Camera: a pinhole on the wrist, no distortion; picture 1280 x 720 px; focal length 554.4 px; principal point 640.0 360.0 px. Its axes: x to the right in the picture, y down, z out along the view. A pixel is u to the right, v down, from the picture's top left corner.
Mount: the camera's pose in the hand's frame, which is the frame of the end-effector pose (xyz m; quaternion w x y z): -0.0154 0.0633 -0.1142 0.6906 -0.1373 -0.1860 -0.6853
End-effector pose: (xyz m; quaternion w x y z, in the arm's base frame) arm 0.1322 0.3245 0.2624 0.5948 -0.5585 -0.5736 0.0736
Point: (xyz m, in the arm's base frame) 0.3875 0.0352 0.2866
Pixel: behind the camera
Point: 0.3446 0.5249 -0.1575
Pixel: 164 363
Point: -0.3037 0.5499 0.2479
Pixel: 1225 438
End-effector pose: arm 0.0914 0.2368 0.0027 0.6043 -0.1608 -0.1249 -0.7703
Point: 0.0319 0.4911 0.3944
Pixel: 1179 348
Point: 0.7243 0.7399 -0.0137
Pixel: outside the picture
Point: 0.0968 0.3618 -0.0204
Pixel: outside the picture
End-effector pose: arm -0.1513 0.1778 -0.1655 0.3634 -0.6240 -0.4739 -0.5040
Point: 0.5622 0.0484 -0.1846
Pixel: 54 391
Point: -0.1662 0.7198 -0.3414
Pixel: 1220 363
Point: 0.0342 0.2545 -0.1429
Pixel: 685 540
